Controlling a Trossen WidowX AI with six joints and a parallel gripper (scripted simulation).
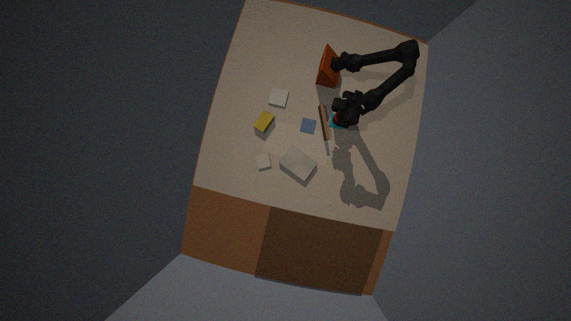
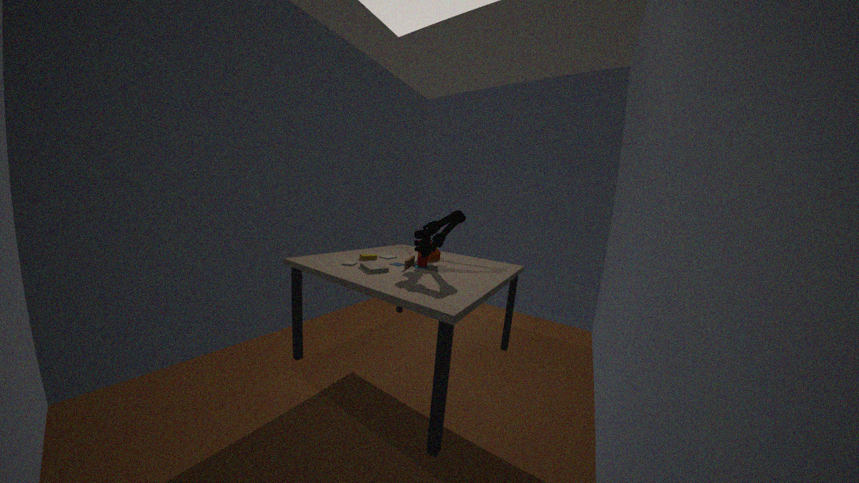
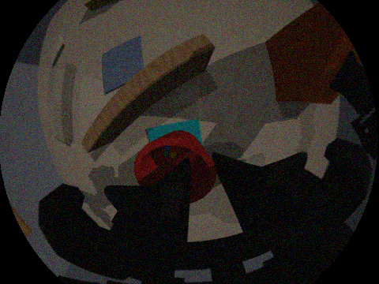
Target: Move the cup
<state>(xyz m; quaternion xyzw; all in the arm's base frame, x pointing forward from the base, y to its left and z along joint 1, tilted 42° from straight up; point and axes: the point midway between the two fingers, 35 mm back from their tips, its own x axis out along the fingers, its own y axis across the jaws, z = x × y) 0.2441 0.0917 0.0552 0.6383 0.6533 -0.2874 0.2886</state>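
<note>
The red cup lies 3 cm ahead of my gripper tip and 1 cm below it. Round my gripper tip: teal pad: 3 cm ahead, 5 cm below; then wooden bar: 7 cm ahead, 8 cm to the right, 3 cm below; then large white block: 33 cm ahead, 16 cm to the right, 3 cm below.
</note>
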